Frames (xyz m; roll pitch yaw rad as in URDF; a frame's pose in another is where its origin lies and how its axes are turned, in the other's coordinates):
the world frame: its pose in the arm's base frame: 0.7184 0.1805 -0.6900 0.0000 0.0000 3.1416
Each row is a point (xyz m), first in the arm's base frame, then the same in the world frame.
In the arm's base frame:
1: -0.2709 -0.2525 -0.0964
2: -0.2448 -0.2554 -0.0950
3: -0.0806 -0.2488 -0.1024
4: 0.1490 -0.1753 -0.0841
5: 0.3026 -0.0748 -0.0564
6: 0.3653 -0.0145 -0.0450
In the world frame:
1: 0.9893 0.4330 0.5936
2: 0.9632 0.4359 0.5950
3: 0.7990 0.4293 0.5876
4: 0.5694 0.3558 0.6059
5: 0.4158 0.2553 0.6336
6: 0.3531 0.1950 0.6450

